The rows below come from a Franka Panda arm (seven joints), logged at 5 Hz.
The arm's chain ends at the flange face. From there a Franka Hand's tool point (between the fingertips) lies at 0.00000 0.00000 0.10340 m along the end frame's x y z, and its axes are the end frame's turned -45 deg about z.
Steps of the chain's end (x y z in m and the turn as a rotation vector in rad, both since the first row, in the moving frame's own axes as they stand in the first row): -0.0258, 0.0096, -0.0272, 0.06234, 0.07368, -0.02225; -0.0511, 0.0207, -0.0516, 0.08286, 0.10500, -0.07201; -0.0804, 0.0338, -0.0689, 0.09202, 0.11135, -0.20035
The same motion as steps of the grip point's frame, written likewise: -0.0151, -0.0107, -0.0277, -0.00802, 0.09618, -0.02225; -0.0370, -0.0204, -0.0525, -0.01566, 0.13284, -0.07201; -0.0659, -0.0330, -0.0700, -0.01367, 0.14380, -0.20035
